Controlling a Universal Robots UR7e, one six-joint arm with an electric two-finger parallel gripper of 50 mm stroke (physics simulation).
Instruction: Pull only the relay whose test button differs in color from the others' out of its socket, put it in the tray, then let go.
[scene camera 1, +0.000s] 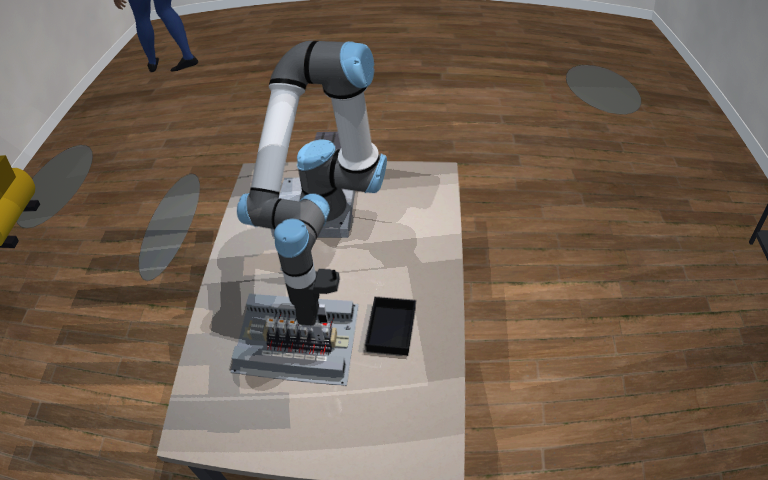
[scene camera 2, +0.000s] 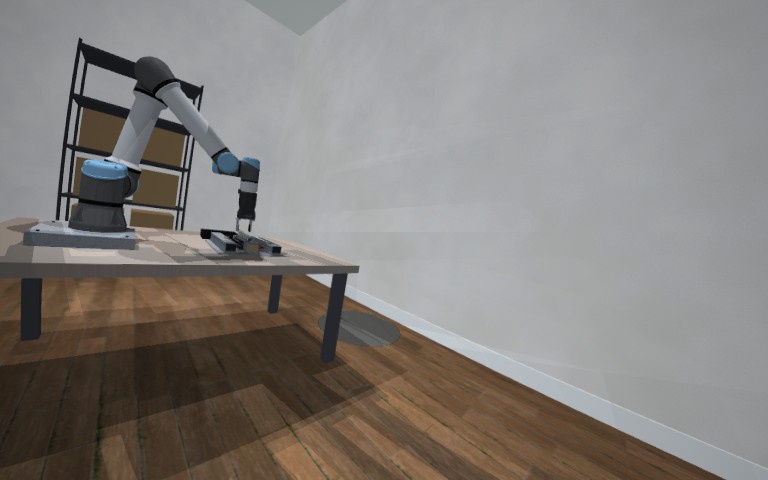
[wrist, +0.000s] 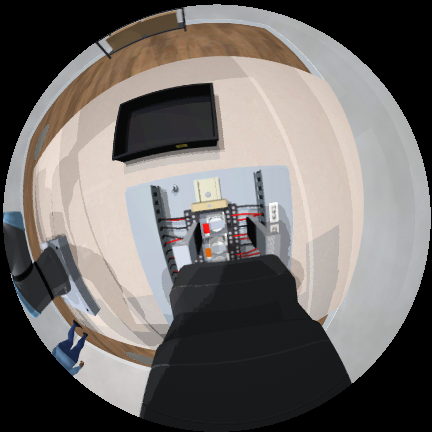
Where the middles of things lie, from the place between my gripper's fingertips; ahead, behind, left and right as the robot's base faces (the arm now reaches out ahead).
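Measured from my hand, the grey panel (scene camera 1: 346, 352) is now 10 mm behind and 90 mm to the right, and it is also 70 mm below.
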